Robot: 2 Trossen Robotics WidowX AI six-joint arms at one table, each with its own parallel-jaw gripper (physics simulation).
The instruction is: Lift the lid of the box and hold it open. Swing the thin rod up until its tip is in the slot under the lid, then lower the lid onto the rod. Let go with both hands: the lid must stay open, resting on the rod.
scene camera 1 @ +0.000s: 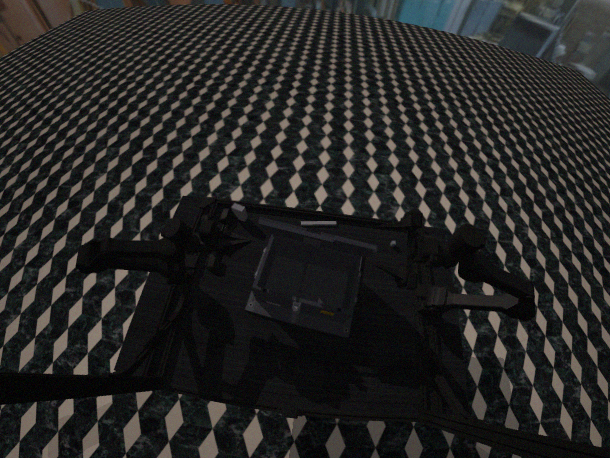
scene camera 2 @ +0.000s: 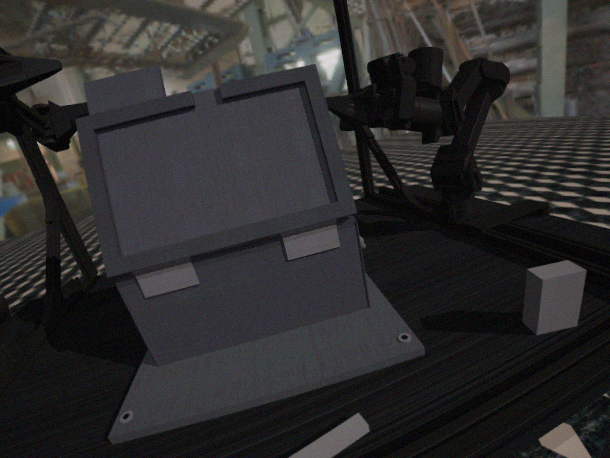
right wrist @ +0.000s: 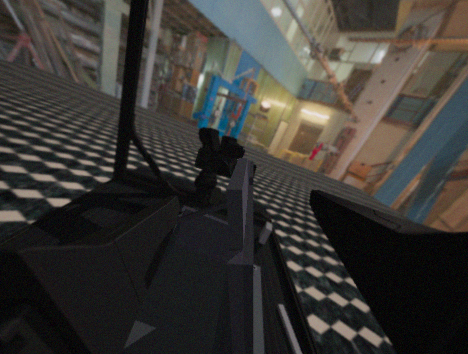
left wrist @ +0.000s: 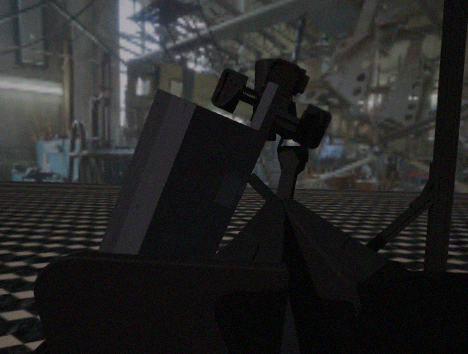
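Seen in the pictures: left gripper, fingertip midpoint: [scene camera 1: 250, 240] [right wrist: 228, 167] [left wrist: 279, 210]; right gripper, fingertip midpoint: [scene camera 1: 376, 245] [scene camera 2: 82, 87] [right wrist: 243, 199]; left arm's base, link origin: [scene camera 1: 182, 278] [scene camera 2: 458, 215] [right wrist: 200, 196]; right arm's base, link origin: [scene camera 1: 425, 309] [scene camera 2: 0, 368].
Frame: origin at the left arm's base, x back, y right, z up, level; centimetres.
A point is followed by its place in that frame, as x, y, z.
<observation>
The grey box [scene camera 1: 305, 283] {-45.8, -5.5, -0.7} [scene camera 2: 249, 295] {-47.8, -14.6, 6.4} stands on its base plate [scene camera 2: 280, 363] {-46.7, -20.6, -0.7} mid-table. Its lid [scene camera 2: 212, 168] {-47.5, -11.2, 23.1} [scene camera 1: 317, 233] {-46.6, -7.2, 32.6} [left wrist: 197, 182] {-36.0, -9.4, 28.4} [right wrist: 239, 211] {-60.3, -4.0, 35.6} stands steeply raised. In the left wrist view a thin bar [left wrist: 262, 187] {-44.8, -5.4, 27.0}, probably the rod, leans up to the lid's underside; its tip and the slot are hidden. My left gripper [scene camera 1: 230, 247] [scene camera 2: 337, 106] {-29.3, -5.1, 28.3} [left wrist: 279, 210] {-29.3, -5.1, 28.3} is shut and empty, off to the side of the box. My right gripper [scene camera 1: 414, 243] [right wrist: 243, 199] {-60.5, -3.8, 36.7} [left wrist: 273, 100] {-60.5, -3.8, 36.7} is wide open, with the lid's edge in line between its fingers and nothing held.
A small white strip [scene camera 1: 319, 223] {-48.7, -32.3, -0.9} [scene camera 2: 335, 436] {-44.1, -31.9, -0.9} lies on the dark table top [scene camera 1: 349, 363] {-63.6, 20.6, -1.9} behind the box. A black post [scene camera 2: 349, 68] {-3.5, 35.3, 37.7} [right wrist: 128, 88] {-3.8, 35.9, 35.7} rises near the left arm. A pale block [scene camera 2: 528, 300] {-17.6, -29.6, 1.8} shows at the picture's right edge in scene camera 2.
</observation>
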